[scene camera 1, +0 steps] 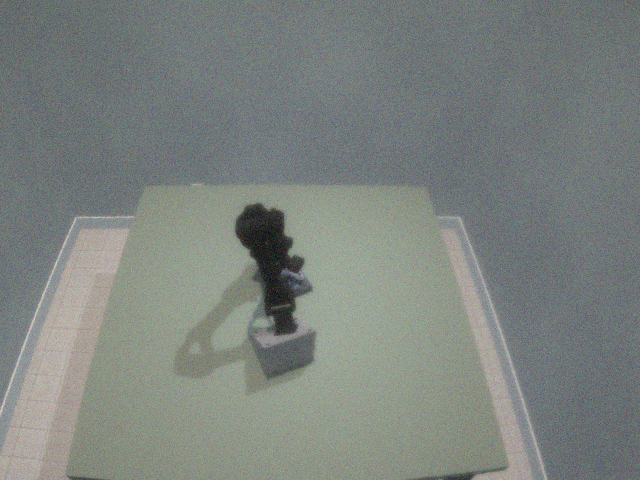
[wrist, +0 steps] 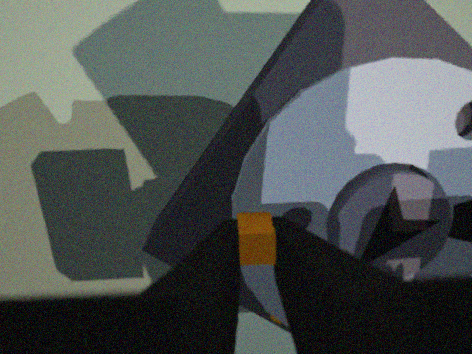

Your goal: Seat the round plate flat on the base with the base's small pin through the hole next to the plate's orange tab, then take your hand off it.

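Pixels of known places: gripper, fingertip midpoint: (wrist: 253,230); arm's base at its link origin: (scene camera 1: 286,330).
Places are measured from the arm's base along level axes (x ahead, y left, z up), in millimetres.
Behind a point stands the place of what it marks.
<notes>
The pale blue-grey round plate (wrist: 305,155) {y 85, x 301, z -84 mm} (scene camera 1: 293,274) {y 51, x 294, z -85 mm} lies over the dark grey angular base (wrist: 390,35) {y 49, x 330, z -93 mm} (scene camera 1: 306,287) {y -6, x 254, z -93 mm}. My gripper (wrist: 253,230) {y 106, x 280, z -82 mm} is shut on the plate's orange tab (wrist: 256,225) {y 105, x 286, z -73 mm}, a black finger on each side of it. A small dark hole (wrist: 298,218) {y 89, x 274, z -93 mm} is just right of the tab, partly behind the right finger; I cannot tell whether the pin is in it. The large middle hole shows a dark pointed shape. Whether the plate lies fully flat cannot be told. In the scene view the fingertips are too small to make out.
The black arm (scene camera 1: 271,258) {y 65, x 82, z 217 mm} rises from a grey block (scene camera 1: 289,353) {y -24, x -59, z -31 mm} on the green table top (scene camera 1: 387,335) {y -313, x 137, z -118 mm} and hides part of the base. Its shadow falls to the left. A second hole (wrist: 465,120) {y 26, x 296, z -93 mm} shows at the wrist view's right edge.
</notes>
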